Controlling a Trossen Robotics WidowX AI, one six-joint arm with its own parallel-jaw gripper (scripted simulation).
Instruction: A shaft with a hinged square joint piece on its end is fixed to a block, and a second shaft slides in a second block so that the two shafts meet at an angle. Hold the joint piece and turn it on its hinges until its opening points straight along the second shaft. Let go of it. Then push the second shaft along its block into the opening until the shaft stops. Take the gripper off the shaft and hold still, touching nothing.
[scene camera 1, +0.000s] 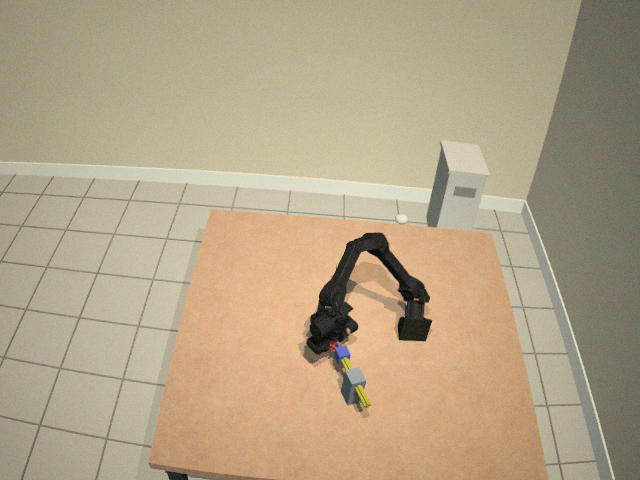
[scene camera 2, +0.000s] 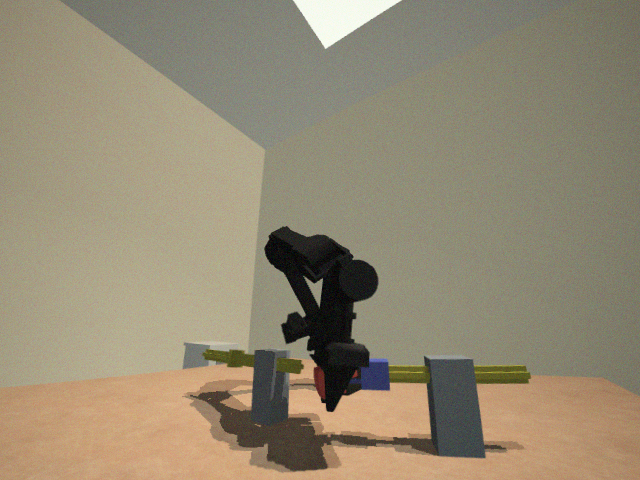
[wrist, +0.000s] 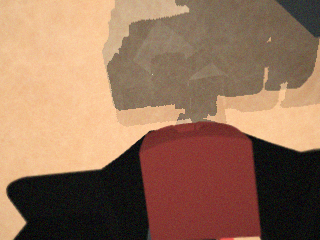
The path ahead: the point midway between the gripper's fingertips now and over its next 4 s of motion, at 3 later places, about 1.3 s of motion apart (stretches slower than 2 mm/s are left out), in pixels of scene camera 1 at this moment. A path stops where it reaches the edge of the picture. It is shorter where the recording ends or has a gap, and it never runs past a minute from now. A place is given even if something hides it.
My gripper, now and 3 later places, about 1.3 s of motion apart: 328, 348; 331, 345; 335, 321; 331, 315
